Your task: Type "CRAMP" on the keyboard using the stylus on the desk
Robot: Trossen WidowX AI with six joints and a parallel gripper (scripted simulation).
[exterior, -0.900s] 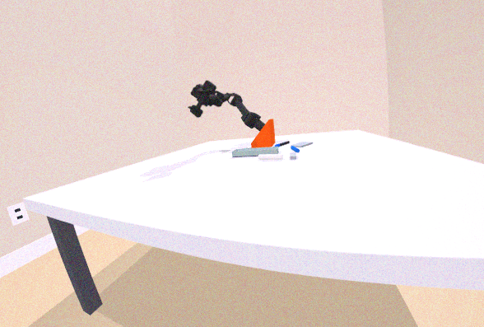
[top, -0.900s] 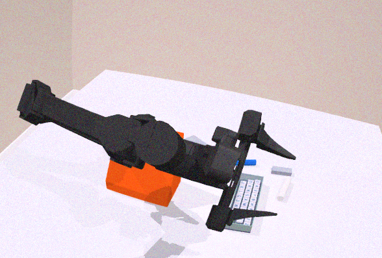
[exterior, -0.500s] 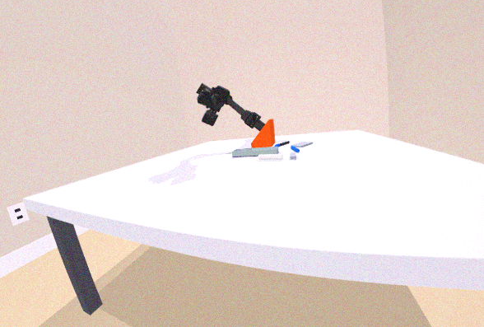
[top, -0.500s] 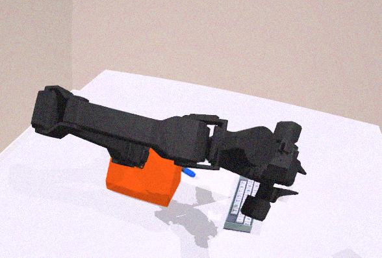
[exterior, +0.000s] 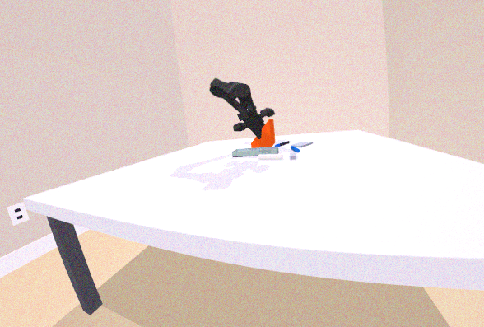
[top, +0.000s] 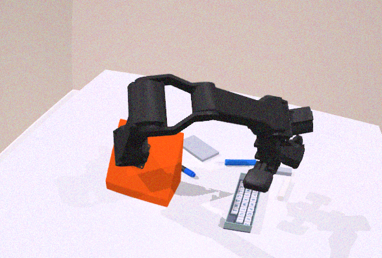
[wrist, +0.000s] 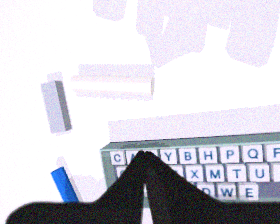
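Now: gripper tip 13 cm past the blue stylus, 12 cm to the right of it and 7 cm above it. Round my gripper tip: grey block: 13 cm to the left, 7 cm below, 3 cm ahead; blue pen: 24 cm behind, 7 cm below, 4 cm to the left; white stick: 7 cm below, 6 cm ahead, 5 cm to the left.
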